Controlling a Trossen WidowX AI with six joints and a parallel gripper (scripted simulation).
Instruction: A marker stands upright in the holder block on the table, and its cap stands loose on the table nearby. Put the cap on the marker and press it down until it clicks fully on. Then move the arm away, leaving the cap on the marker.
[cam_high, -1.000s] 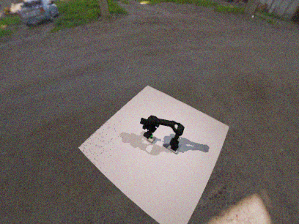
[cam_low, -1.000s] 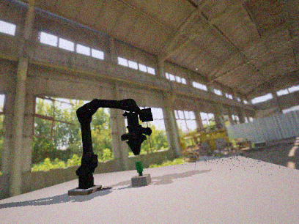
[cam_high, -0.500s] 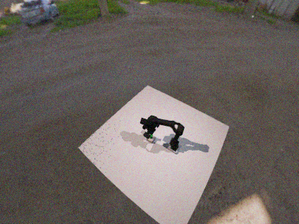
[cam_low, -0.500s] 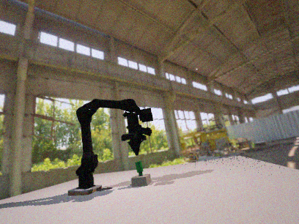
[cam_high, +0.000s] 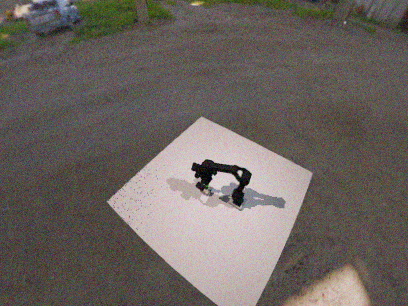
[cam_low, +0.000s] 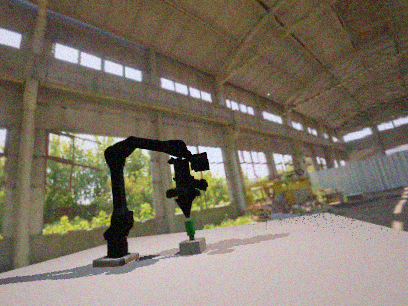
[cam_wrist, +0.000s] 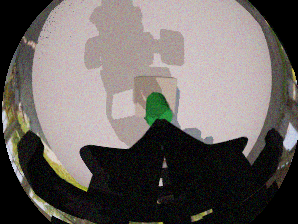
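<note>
Now: the green cap 30 mm below my gripper tip. The rest, counted from my gripper tip: grey holder block: 100 mm below.
</note>
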